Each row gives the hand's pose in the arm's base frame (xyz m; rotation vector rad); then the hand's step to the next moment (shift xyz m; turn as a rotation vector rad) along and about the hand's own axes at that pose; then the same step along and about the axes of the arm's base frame.
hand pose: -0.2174 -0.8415 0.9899 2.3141 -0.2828 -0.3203
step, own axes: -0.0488 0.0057 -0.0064 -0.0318 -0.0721 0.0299
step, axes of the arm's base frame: -0.0446 0.0150 0.0154 -0.0318 0.0385 -0.0679
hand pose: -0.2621 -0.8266 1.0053 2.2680 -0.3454 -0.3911
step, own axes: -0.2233 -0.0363 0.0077 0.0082 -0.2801 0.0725
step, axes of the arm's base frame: -0.2029 0.1002 0.0054 0.0137 0.1305 -0.2580
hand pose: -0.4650 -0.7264 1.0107 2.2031 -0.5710 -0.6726
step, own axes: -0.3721 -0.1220 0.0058 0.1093 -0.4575 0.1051
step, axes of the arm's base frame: -0.2645 0.2887 0.0097 0.1038 0.1644 -0.4410
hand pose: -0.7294 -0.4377 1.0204 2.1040 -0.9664 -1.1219
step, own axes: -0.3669 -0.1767 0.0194 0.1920 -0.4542 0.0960
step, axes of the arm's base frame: -0.1011 0.3941 0.0261 0.1427 0.0975 -0.4717
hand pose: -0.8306 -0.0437 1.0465 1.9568 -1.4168 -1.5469
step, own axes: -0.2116 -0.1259 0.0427 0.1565 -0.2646 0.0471
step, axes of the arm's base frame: 0.0389 0.2461 0.0189 0.0885 0.0178 -0.2976
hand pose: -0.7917 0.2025 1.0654 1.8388 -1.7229 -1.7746
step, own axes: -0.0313 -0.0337 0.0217 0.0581 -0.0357 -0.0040
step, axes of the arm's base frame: 0.0147 0.0477 -0.0097 0.0088 -0.0298 -0.0608
